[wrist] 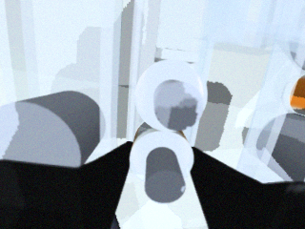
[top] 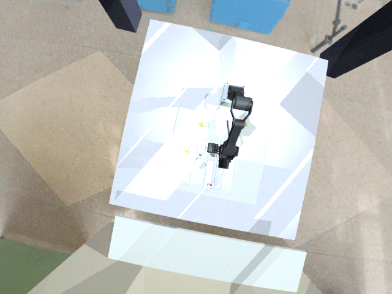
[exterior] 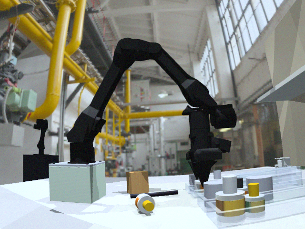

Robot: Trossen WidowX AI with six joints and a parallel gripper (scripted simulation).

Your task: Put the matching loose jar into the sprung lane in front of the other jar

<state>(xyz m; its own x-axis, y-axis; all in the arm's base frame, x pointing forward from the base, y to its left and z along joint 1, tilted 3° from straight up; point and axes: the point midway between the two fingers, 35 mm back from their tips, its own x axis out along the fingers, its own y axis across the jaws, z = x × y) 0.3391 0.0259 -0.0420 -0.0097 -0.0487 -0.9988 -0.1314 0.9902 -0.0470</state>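
The black rod is 140 mm behind my gripper tip, 20 mm to the left of it and 20 mm below it. The rest, counted from my gripper tip: clear rack: 150 mm ahead, 10 mm below; then wooden block: 200 mm behind, 80 mm to the left, 10 mm above.
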